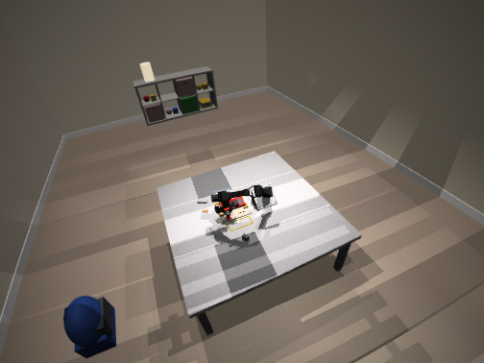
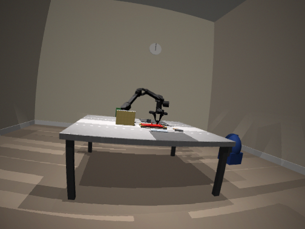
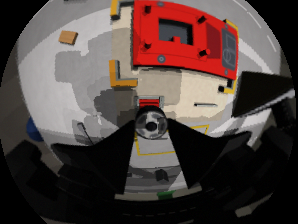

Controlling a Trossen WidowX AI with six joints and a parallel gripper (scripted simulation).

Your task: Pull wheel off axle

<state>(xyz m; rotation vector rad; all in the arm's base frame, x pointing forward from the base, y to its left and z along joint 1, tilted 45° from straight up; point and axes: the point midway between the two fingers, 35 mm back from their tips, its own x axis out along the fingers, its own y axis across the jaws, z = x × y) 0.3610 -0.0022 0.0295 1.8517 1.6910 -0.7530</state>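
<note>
My gripper tip is 90 mm to the left of the beige base plate, 70 mm past it and 40 mm above it. Round my gripper tip: grey wheel right at my gripper tip.
</note>
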